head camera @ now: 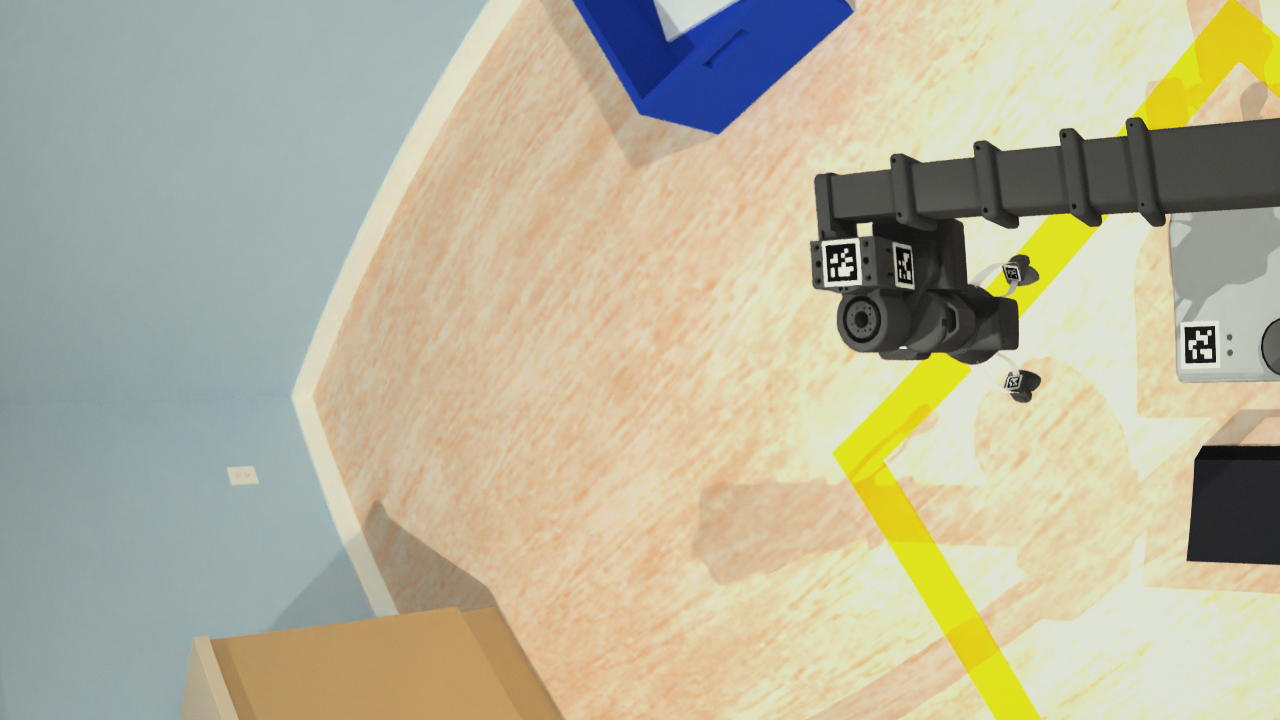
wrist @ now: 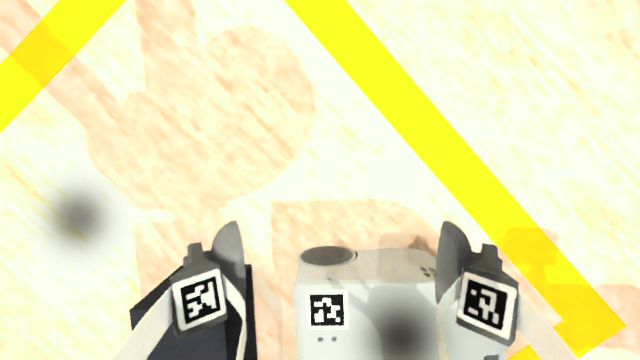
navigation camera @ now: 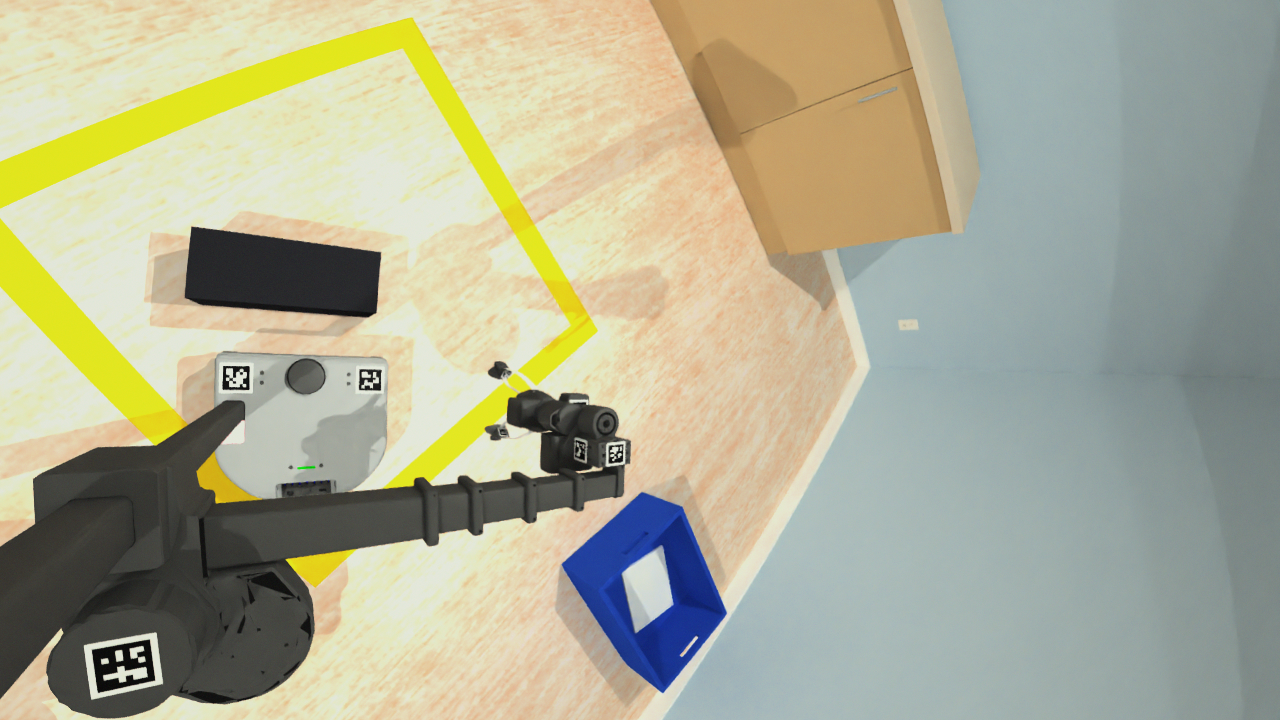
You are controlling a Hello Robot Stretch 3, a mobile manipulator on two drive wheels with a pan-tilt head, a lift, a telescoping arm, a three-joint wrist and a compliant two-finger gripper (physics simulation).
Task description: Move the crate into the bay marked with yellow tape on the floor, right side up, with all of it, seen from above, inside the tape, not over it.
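Frame: origin at the robot's base, x ahead, y left, z up, level; centimetres.
Seen in the pictures: gripper, fingertip midpoint: [head camera: 1029, 328] [navigation camera: 493, 400]; robot's base at its link origin: [navigation camera: 306, 374].
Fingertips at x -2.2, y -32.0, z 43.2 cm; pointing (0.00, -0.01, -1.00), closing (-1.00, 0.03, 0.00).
Pixels of each thing's top centre, then the offset from my fingertips to it.
- blue crate at its top centre: [navigation camera: 672, 604] dx -76.3, dy -73.5, dz -21.2 cm
- black box at its top centre: [navigation camera: 289, 272] dx +24.0, dy +36.3, dz -27.2 cm
The blue crate [head camera: 747, 67] [navigation camera: 590, 586] stands on the floor outside the tape, open side up, near the wall. It has slots in its walls and a pale patch inside; its top part is cut off in the head camera view. The bay is a yellow tape outline [head camera: 930, 573] [navigation camera: 501, 192] [wrist: 425, 130], and the robot's base is partly inside it. My gripper [head camera: 1029, 327] [navigation camera: 497, 401] [wrist: 338, 247] is open and empty, fingers wide apart. It hangs above the bay's edge, pointing toward the base and away from the crate. The crate does not show in the wrist view.
A black box [head camera: 1239, 505] [navigation camera: 281, 271] is beside the pale robot base [head camera: 1221, 277] [navigation camera: 304, 429] [wrist: 370, 305], within the tape outline. The arm [head camera: 1029, 183] [navigation camera: 358, 519] reaches out over the tape. A tan cabinet [head camera: 358, 671] [navigation camera: 841, 170] stands by the blue wall [head camera: 161, 223] [navigation camera: 1029, 492].
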